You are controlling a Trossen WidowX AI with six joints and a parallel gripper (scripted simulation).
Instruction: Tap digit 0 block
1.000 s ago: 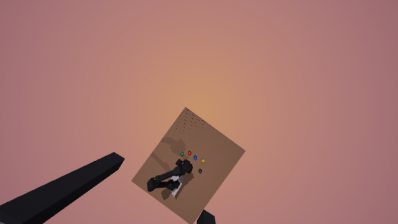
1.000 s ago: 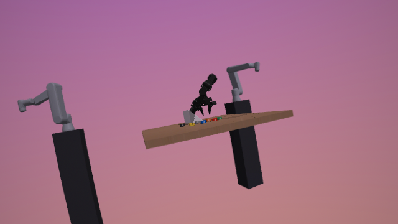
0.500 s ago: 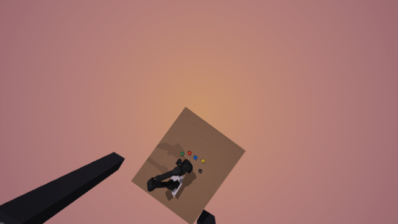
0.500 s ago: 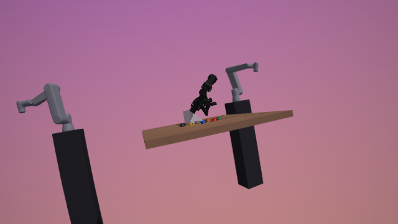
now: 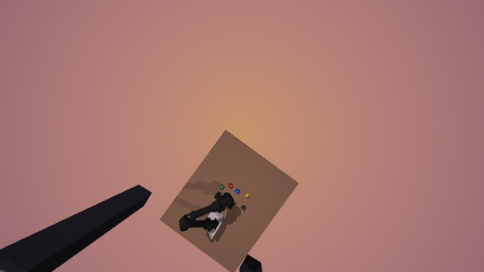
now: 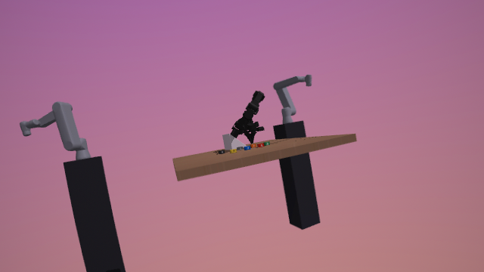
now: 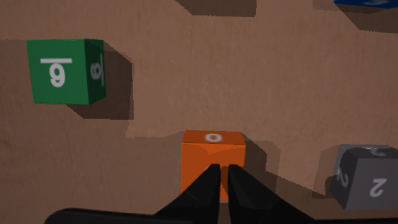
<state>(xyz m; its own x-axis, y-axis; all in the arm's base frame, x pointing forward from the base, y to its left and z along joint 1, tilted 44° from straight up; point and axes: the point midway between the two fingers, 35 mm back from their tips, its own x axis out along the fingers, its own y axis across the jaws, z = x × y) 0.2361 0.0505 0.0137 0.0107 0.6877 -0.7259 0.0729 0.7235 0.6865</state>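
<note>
Now: the orange block showing 0 1 cm to the left of my gripper tip and 1 cm below it. From my gripper tip the other things lie so: grey block 2 cm behind, 8 cm to the right, 1 cm below; red block 10 cm ahead, 1 cm to the left, 1 cm below; green block 5 cm ahead, 8 cm to the left, 1 cm below.
</note>
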